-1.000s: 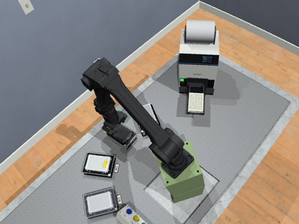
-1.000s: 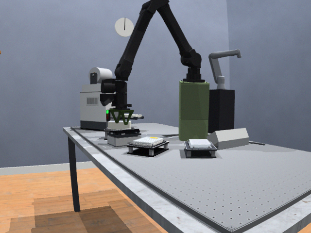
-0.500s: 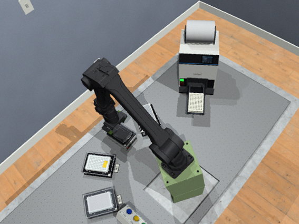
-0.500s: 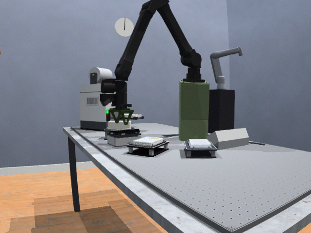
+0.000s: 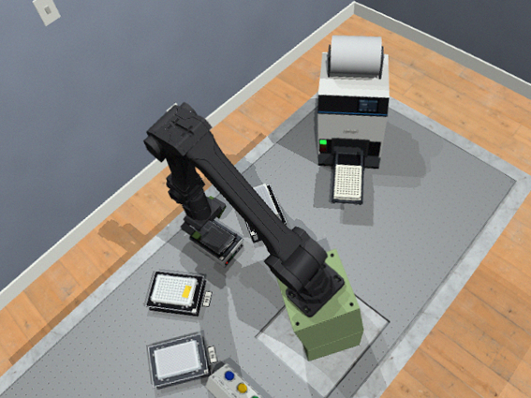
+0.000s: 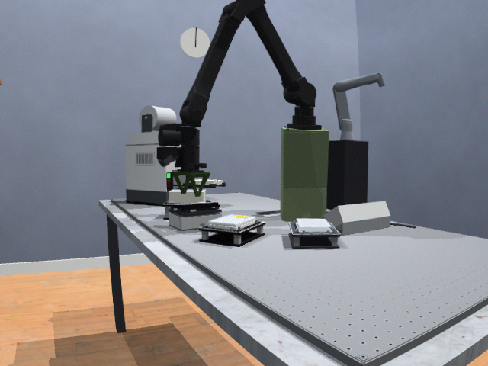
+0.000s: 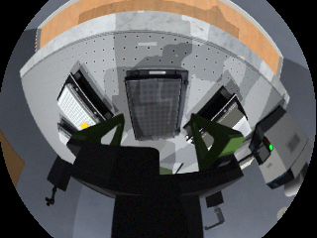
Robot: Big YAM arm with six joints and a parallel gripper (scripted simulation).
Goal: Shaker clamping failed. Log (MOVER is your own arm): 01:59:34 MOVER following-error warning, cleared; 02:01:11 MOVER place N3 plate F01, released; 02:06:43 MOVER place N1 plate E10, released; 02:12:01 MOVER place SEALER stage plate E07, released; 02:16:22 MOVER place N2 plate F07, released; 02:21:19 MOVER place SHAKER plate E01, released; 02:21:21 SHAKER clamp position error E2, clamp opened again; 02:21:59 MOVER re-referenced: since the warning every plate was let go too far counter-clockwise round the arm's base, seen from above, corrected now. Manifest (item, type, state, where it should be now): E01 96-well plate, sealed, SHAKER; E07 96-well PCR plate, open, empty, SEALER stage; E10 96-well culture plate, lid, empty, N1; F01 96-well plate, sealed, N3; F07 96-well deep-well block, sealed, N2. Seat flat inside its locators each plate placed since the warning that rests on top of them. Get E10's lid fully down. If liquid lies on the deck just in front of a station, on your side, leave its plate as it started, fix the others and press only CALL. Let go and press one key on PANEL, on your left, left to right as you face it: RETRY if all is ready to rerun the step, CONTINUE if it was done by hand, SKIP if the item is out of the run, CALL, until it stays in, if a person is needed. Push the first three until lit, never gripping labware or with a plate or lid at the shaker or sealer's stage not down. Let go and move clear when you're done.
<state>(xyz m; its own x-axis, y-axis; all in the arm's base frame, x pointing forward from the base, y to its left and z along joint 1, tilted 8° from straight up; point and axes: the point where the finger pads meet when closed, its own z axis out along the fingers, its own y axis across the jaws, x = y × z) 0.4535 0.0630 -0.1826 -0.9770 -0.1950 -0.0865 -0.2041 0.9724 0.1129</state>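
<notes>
The dark sealed plate is 20 mm behind my hand and 40 mm below it. The rest, counted from my hand: white deep-well block 40 mm behind, 180 mm to the right, 30 mm below; then film roll 10 mm behind, 640 mm to the right, 290 mm above.
</notes>
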